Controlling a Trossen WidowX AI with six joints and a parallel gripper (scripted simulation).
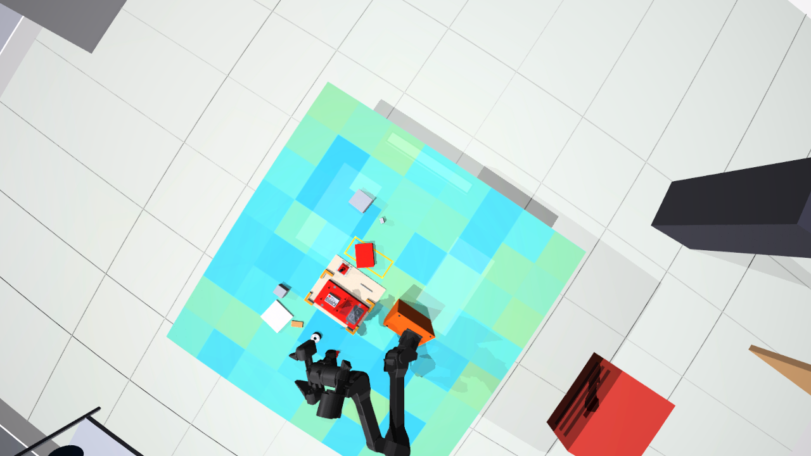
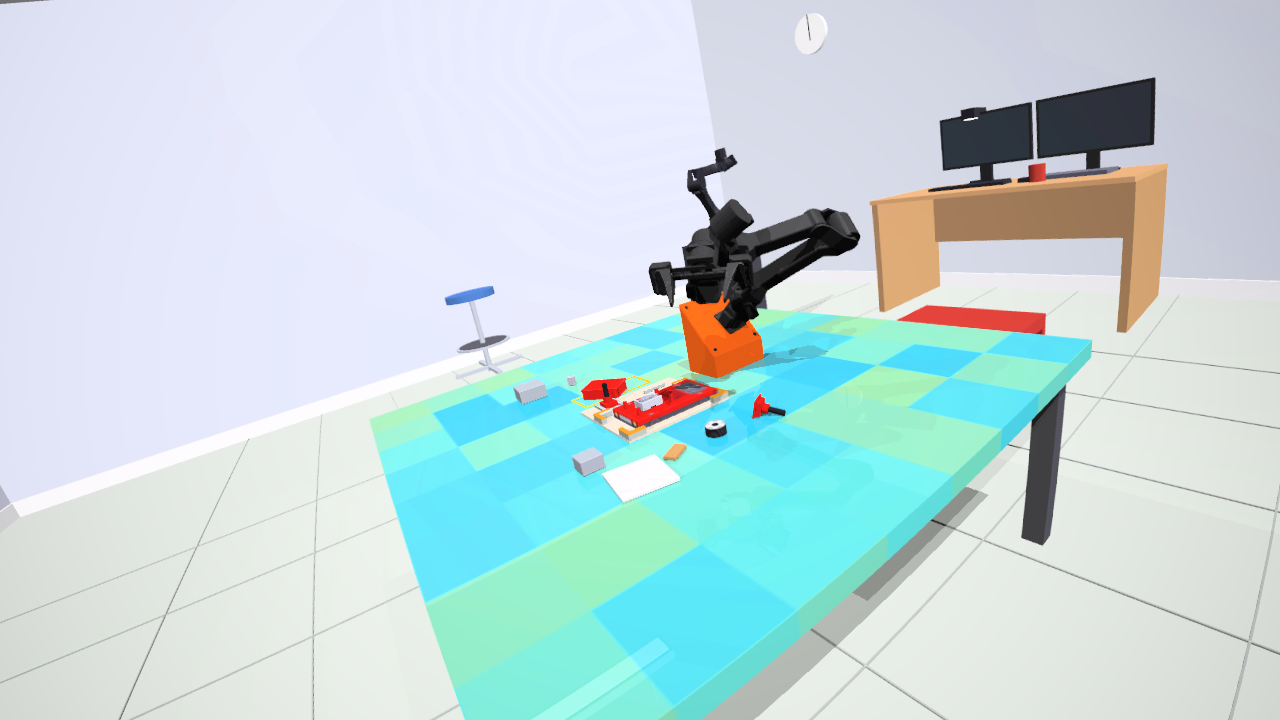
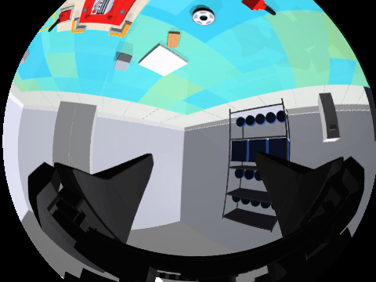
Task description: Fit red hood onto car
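Now: the red hood 1 cm behind my gripper tip, 40 cm to the right of it and 23 cm below it. The rest, counted from my gripper tip: white plate 19 cm ahead, 24 cm below; black wheel 24 cm below; wooden chip 10 cm ahead, 1 cm to the right, 24 cm below.
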